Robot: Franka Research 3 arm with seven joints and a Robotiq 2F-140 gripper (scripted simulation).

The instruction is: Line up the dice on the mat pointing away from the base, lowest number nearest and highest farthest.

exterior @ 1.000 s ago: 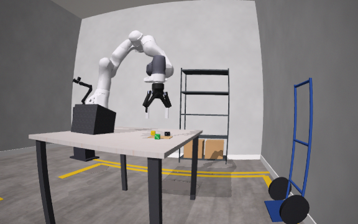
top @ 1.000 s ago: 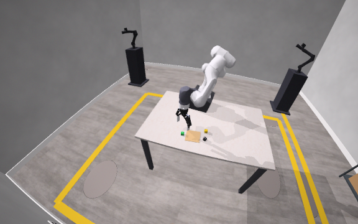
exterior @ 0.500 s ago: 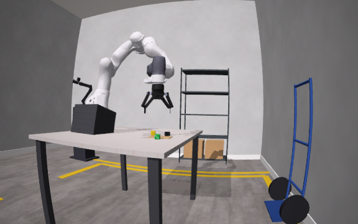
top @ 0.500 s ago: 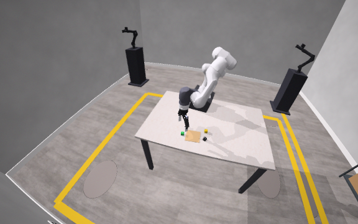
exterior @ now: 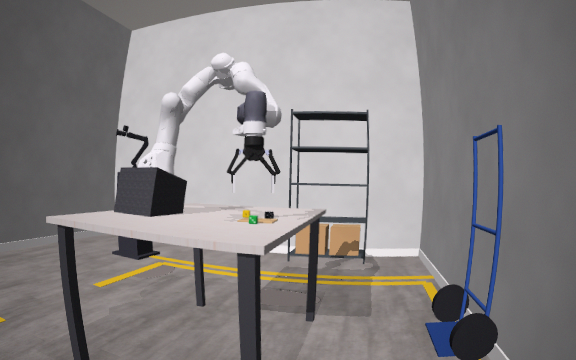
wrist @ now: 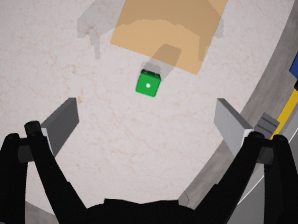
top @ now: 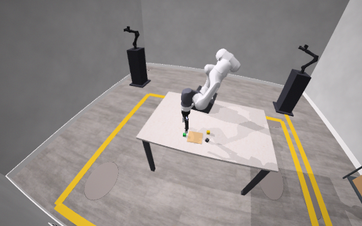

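My hand is 110 mm above the green die. From my hand the other things lie so: yellow die (110 mm behind, 220 mm to the left, 110 mm below); black die (10 mm behind, 230 mm to the left, 110 mm below); tan mat (10 mm behind, 110 mm to the left, 120 mm below).
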